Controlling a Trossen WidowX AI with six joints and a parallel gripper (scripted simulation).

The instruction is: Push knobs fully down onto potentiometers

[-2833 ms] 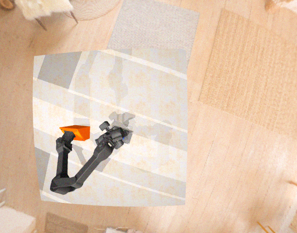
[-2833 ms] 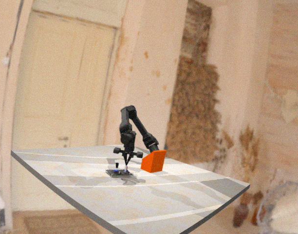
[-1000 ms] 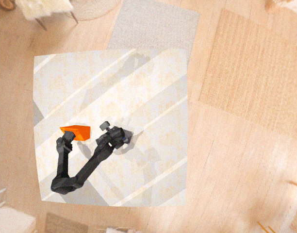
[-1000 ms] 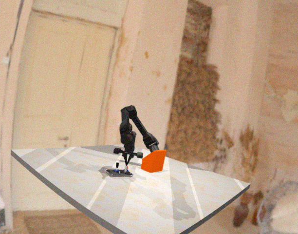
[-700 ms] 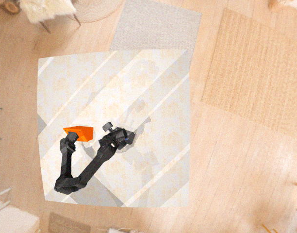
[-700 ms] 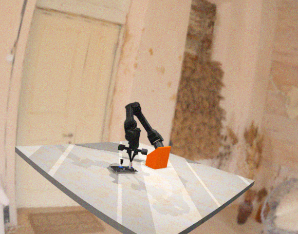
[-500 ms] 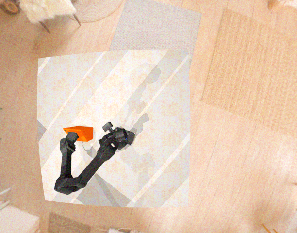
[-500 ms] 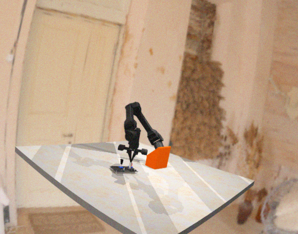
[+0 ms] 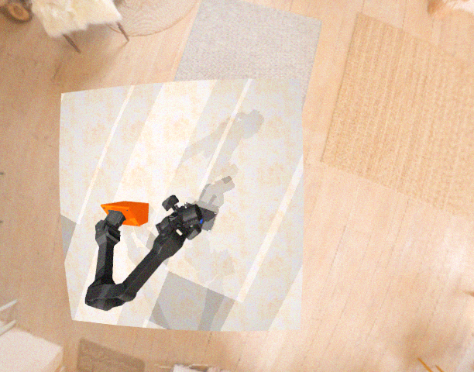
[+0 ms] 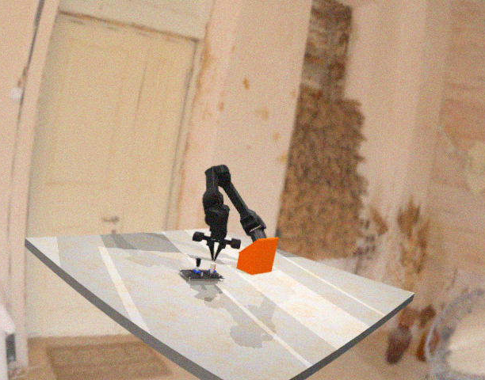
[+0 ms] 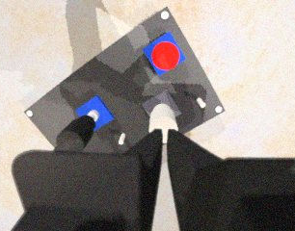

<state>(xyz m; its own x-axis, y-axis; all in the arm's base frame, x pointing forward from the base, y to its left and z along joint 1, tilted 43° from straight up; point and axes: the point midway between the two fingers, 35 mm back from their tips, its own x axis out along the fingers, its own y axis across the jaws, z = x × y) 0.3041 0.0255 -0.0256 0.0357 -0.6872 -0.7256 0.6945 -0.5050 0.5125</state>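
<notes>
Now: gripper tip 3 cm above the white knob. Round my gripper tip: black knob 5 cm ahead, 4 cm to the right, 1 cm below; blue potentiometer 5 cm ahead, 4 cm to the right, 3 cm below.
</notes>
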